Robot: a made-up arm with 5 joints. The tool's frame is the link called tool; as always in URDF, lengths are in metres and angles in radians. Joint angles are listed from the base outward. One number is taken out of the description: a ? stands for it. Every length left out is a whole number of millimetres.
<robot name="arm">
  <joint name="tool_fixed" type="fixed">
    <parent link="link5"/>
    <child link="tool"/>
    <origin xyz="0.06 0 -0.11" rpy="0 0 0"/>
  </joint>
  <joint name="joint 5" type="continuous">
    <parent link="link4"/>
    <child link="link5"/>
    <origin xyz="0.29 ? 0" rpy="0 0 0"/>
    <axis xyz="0 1 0"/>
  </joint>
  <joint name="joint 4" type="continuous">
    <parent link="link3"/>
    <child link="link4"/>
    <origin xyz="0 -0.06 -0.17" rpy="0 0 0"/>
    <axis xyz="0 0 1"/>
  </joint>
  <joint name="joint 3" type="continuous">
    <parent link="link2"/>
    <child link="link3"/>
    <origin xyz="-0.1 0 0.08" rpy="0 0 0"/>
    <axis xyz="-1 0 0"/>
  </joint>
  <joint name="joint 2" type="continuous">
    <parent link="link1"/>
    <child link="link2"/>
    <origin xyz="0.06 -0.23 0" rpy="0 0 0"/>
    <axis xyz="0 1 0"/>
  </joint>
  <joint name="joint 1" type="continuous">
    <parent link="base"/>
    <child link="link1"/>
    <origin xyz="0 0 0.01" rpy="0 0 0"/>
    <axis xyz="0 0 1"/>
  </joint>
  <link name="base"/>
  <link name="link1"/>
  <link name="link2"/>
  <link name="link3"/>
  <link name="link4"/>
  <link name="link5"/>
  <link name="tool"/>
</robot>
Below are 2 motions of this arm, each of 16 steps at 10 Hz.
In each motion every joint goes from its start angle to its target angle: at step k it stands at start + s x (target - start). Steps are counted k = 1, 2, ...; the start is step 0. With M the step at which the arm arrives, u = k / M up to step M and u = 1 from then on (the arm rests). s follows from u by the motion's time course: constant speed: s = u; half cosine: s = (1 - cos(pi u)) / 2; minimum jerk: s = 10 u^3 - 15 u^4 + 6 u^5.
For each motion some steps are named. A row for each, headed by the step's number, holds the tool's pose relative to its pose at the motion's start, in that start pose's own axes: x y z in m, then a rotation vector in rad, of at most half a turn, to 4 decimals.
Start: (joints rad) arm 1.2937 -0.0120 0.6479 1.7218 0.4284
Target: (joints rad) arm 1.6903 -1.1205 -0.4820 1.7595 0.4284
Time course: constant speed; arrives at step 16
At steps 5, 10, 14, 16:
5: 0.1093 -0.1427 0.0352 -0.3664 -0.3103 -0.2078
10: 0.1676 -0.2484 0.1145 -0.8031 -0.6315 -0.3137
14: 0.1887 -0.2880 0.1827 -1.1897 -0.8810 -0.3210
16: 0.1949 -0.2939 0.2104 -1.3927 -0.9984 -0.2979

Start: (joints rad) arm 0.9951 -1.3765 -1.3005 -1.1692 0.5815
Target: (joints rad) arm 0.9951 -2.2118 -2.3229 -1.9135 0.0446
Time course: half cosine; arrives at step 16
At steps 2, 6, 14, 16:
2: -0.0002 0.0055 -0.0093 0.0172 0.0126 0.0140
6: -0.0114 0.0343 -0.0922 0.0878 0.1265 0.0812
14: -0.1076 -0.0471 -0.3498 -0.1746 0.3936 0.0968
16: -0.1139 -0.0615 -0.3625 -0.2083 0.4011 0.0960

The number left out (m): 0.22
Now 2 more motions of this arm.
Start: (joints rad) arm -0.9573 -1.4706 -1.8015 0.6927 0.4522
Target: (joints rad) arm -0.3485 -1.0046 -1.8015 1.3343 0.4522
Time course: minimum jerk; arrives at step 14
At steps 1, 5, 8, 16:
1: -0.0002 0.0003 0.0007 0.0010 -0.0014 0.0011
5: -0.0162 0.0198 0.0556 0.0756 -0.1057 0.0821
8: -0.0529 0.0321 0.1420 0.1858 -0.2753 0.1969
16: -0.0981 0.0230 0.2179 0.2831 -0.4396 0.2908

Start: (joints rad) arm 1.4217 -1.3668 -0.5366 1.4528 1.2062
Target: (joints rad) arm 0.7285 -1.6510 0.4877 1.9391 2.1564
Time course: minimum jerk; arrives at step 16
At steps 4, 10, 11, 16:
4: -0.0102 0.0022 -0.0589 -0.0645 0.2711 -0.0301
10: -0.2604 0.0188 -0.2130 -0.3188 1.9379 -0.1553
11: -0.3027 0.0277 -0.2001 -0.3406 2.1963 -0.1599
16: -0.3680 0.0500 -0.1560 -0.3695 2.6849 -0.1494

